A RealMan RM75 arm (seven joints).
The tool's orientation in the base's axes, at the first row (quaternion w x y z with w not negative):
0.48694 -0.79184 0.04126 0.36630
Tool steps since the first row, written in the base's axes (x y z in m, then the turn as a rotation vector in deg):
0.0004 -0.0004 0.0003 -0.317 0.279 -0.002
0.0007 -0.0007 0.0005 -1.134 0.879 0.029
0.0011 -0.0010 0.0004 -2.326 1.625 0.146
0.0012 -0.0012 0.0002 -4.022 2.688 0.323
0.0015 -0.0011 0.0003 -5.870 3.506 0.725
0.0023 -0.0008 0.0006 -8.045 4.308 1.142
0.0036 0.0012 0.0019 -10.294 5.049 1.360
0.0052 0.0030 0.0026 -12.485 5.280 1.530
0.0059 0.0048 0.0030 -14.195 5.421 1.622
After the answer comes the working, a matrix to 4 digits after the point.
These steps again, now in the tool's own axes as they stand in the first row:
0.0000 -0.0002 -0.0006 -0.148 -0.010 0.395
0.0000 -0.0003 -0.0011 -0.588 -0.002 1.309
0.0003 -0.0002 -0.0015 -1.311 0.025 2.521
0.0004 0.0000 -0.0017 -2.346 0.054 4.243
0.0006 -0.0003 -0.0018 -3.703 0.109 5.792
0.0011 -0.0010 -0.0020 -5.312 0.299 7.502
0.0018 -0.0036 -0.0015 -6.869 0.700 9.254
0.0030 -0.0057 -0.0011 -8.503 1.378 10.578
0.0038 -0.0072 -0.0001 -9.764 1.958 11.591

The tool's axes in the first row as the columns of a matrix, in the base's axes (rounded; the answer above uses it unrounded):
0.7282 -0.4221 -0.5399
0.2914 -0.5224 0.8014
-0.6203 -0.7409 -0.2574

